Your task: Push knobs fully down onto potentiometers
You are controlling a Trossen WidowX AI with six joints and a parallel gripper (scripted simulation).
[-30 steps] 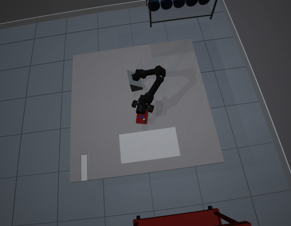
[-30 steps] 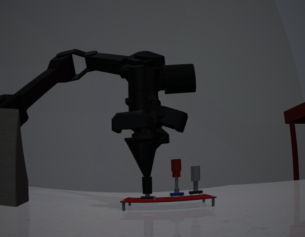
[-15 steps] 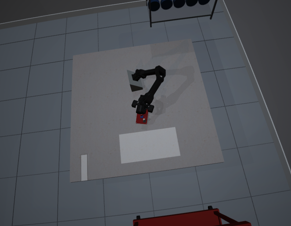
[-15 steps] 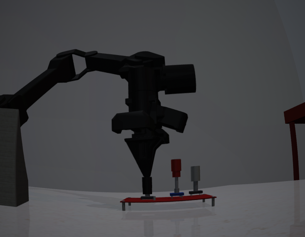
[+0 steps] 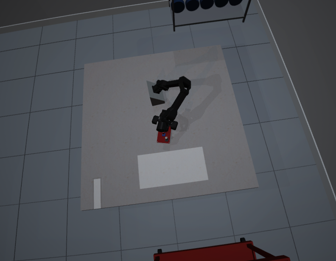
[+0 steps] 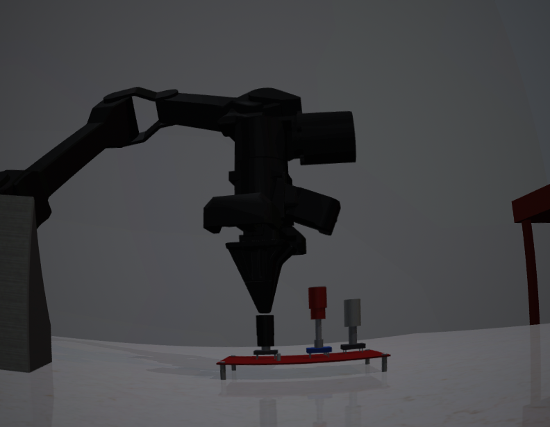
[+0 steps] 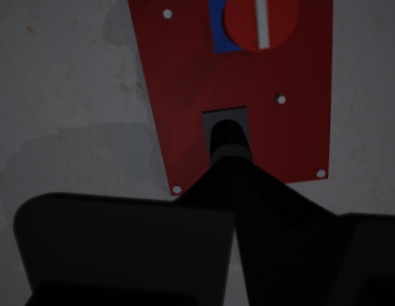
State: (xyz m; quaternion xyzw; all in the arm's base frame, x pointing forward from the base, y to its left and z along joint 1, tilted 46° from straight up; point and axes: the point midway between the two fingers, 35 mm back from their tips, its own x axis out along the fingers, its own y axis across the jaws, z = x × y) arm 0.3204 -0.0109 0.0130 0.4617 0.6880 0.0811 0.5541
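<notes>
Right now my gripper tip is 5 cm short of the red knob, 3 cm to the left of it and 1 cm below it. From my gripper tip the other things lie so: black knob: 2 cm below.
</notes>
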